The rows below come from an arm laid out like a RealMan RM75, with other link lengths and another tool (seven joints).
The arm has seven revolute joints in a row. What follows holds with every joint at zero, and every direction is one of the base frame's. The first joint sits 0.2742 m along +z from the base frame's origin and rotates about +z. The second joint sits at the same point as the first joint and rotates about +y. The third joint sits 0.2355 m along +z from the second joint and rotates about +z. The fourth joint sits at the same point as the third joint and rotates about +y. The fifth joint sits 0.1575 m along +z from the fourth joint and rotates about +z. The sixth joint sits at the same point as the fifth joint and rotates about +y. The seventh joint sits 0.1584 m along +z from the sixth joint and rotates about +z. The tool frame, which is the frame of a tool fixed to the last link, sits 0.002 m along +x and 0.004 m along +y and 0.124 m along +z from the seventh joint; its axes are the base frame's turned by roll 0.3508, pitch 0 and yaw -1.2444 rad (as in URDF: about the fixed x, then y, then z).
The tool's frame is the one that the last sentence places.
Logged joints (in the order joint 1, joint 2, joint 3, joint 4, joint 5, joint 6, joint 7), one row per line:
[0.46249 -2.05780 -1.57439 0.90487 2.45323 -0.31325 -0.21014]
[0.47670 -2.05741 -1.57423 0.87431 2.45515 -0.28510 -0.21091]
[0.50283 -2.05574 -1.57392 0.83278 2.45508 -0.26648 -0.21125]
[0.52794 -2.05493 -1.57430 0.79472 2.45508 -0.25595 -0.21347]
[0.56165 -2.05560 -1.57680 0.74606 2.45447 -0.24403 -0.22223]
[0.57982 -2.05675 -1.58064 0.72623 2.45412 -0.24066 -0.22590]
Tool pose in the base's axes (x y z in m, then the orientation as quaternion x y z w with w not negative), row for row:
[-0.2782 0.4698 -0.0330 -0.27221 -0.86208 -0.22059 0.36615]
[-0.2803 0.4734 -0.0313 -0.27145 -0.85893 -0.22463 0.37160]
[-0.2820 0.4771 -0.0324 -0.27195 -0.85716 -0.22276 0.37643]
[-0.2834 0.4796 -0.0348 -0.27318 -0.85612 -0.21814 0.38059]
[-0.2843 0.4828 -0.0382 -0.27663 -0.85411 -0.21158 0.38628]
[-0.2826 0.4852 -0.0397 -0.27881 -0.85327 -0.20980 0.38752]
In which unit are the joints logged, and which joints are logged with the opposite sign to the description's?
The joints are logged in radians. Opposite sign: joint 1, joint 4, joint 7.
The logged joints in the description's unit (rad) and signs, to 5 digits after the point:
[-0.46249 -2.05780 -1.57439 -0.90487 2.45323 -0.31325 0.21014]
[-0.47670 -2.05741 -1.57423 -0.87431 2.45515 -0.28510 0.21091]
[-0.50283 -2.05574 -1.57392 -0.83278 2.45508 -0.26648 0.21125]
[-0.52794 -2.05493 -1.57430 -0.79472 2.45508 -0.25595 0.21347]
[-0.56165 -2.05560 -1.57680 -0.74606 2.45447 -0.24403 0.22223]
[-0.57982 -2.05675 -1.58064 -0.72623 2.45412 -0.24066 0.22590]

